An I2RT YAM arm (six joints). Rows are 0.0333 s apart.
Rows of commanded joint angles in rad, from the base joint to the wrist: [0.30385, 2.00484, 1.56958, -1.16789, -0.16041, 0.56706]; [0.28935, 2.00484, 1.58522, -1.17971, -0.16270, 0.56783]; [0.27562, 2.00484, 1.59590, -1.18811, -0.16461, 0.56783]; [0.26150, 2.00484, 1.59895, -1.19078, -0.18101, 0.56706]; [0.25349, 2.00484, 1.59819, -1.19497, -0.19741, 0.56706]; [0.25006, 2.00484, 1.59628, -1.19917, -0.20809, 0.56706]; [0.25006, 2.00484, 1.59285, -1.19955, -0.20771, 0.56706]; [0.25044, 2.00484, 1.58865, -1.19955, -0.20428, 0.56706]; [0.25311, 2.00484, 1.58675, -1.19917, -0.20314, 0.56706]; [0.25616, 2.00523, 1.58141, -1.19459, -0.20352, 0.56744]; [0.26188, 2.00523, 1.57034, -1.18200, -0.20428, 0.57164]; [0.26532, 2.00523, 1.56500, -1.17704, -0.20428, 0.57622]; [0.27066, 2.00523, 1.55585, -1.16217, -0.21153, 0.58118]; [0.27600, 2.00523, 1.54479, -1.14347, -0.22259, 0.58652]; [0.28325, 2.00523, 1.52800, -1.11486, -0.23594, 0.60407]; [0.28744, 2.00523, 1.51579, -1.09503, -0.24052, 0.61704]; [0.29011, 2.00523, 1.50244, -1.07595, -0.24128, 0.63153]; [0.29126, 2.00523, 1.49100, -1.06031, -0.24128, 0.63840]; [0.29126, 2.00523, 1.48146, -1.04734, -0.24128, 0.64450]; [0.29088, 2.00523, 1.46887, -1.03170, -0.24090, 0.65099]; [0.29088, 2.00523, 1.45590, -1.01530, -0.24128, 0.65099]
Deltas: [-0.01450, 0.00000, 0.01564, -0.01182, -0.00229, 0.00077]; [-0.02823, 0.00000, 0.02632, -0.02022, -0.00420, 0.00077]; [-0.04235, 0.00000, 0.02937, -0.02289, -0.02060, 0.00000]; [-0.05036, 0.00000, 0.02861, -0.02708, -0.03700, 0.00000]; [-0.05379, 0.00000, 0.02670, -0.03128, -0.04768, 0.00000]; [-0.05379, 0.00000, 0.02327, -0.03166, -0.04730, 0.00000]; [-0.05341, 0.00000, 0.01907, -0.03166, -0.04387, 0.00000]; [-0.05074, 0.00000, 0.01717, -0.03128, -0.04273, 0.00000]; [-0.04769, 0.00039, 0.01183, -0.02670, -0.04311, 0.00038]; [-0.04197, 0.00039, 0.00076, -0.01411, -0.04387, 0.00458]; [-0.03853, 0.00039, -0.00458, -0.00915, -0.04387, 0.00916]; [-0.03319, 0.00039, -0.01373, 0.00572, -0.05112, 0.01412]; [-0.02785, 0.00039, -0.02479, 0.02442, -0.06218, 0.01946]; [-0.02060, 0.00039, -0.04158, 0.05303, -0.07553, 0.03701]; [-0.01641, 0.00039, -0.05379, 0.07286, -0.08011, 0.04998]; [-0.01374, 0.00039, -0.06714, 0.09194, -0.08087, 0.06447]; [-0.01259, 0.00039, -0.07858, 0.10758, -0.08087, 0.07134]; [-0.01259, 0.00039, -0.08812, 0.12055, -0.08087, 0.07744]; [-0.01297, 0.00039, -0.10071, 0.13619, -0.08049, 0.08393]; [-0.01297, 0.00039, -0.11368, 0.15259, -0.08087, 0.08393]
